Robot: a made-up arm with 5 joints.
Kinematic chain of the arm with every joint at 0, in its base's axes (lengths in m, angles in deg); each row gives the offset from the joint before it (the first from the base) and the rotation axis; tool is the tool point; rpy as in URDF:
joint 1: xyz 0.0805 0 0.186 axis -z
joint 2: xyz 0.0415 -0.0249 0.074 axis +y
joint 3: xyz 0.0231 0 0.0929 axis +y
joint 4: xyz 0.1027 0 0.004 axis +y
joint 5: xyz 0.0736 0.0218 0 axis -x
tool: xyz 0 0 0 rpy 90 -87.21 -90
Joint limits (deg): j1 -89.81..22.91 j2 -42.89..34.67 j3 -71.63..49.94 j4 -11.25..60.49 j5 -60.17..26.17
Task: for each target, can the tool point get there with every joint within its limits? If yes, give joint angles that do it. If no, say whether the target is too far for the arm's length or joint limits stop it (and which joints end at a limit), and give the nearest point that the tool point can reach.
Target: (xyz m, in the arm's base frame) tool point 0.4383 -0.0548 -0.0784
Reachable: no: too far | nearest point 0.2843 -0.0312 0.1733 | short by 0.296 m
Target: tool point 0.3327 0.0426 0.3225
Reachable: yes | joints -10.29 20.57 -32.73 46.89 -7.23
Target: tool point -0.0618 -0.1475 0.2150
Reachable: no: joint limits stop it (at a limit: joint 1, joint 2, joint 3, joint 4) | nearest point 0.1406 -0.0288 0.1793 | short by 0.237 m
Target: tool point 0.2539 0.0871 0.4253
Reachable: yes | joints -27.59 -19.58 -1.07 -3.50 17.72
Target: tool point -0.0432 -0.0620 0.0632
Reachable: no: joint limits stop it (at a limit: joint 1, joint 2, joint 3) | nearest point 0.0838 0.0705 0.1742 | short by 0.215 m
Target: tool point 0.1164 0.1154 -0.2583
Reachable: no: too far | nearest point 0.1179 0.1204 0.1478 | short by 0.406 m
